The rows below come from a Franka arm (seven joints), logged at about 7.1 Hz.
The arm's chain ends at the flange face. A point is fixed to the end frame.
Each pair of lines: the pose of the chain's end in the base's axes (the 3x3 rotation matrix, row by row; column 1 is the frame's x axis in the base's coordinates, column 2 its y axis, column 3 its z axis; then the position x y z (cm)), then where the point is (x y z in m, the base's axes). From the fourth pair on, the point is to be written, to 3 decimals.
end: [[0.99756 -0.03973 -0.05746], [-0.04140 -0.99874 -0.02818], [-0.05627 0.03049 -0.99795]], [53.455 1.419 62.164]
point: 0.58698 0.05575 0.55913
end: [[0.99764 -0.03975 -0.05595], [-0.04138 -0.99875 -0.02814], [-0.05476 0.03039 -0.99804]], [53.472 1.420 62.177]
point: 0.58724 0.05577 0.55934
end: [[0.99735 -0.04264 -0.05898], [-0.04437 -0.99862 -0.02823], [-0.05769 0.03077 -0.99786]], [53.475 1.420 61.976]
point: 0.58721 0.05559 0.55716
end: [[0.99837 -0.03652 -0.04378], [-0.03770 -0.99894 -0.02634], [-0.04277 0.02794 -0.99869]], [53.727 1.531 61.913]
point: 0.590 0.057 0.557
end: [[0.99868 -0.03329 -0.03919], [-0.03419 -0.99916 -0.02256], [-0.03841 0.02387 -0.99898]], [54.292 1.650 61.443]
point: 0.596 0.059 0.553
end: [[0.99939 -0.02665 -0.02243], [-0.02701 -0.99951 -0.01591], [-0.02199 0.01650 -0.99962]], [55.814 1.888 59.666]
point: 0.612 0.062 0.537
